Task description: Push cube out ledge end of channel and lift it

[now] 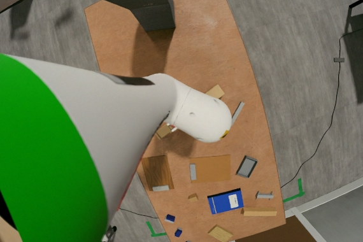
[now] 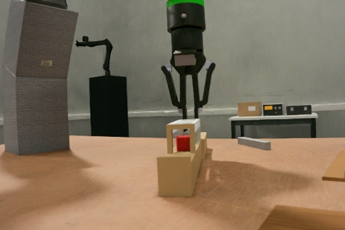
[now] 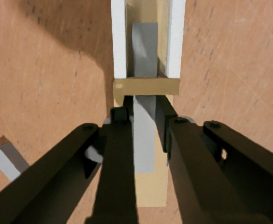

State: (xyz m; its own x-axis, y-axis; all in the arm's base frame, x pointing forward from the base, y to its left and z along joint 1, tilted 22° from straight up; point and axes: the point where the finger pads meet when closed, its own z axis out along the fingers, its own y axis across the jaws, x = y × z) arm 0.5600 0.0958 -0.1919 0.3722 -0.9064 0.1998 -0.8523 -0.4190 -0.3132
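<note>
Now: hand 30 mm above the grey bar. The rest, counted from my hand: thin grey stick 90 mm ahead, 190 mm to the left, 70 mm below; red cube 60 mm ahead, 140 mm to the right, 30 mm below; channel 40 mm ahead, 100 mm to the right, 30 mm below.
</note>
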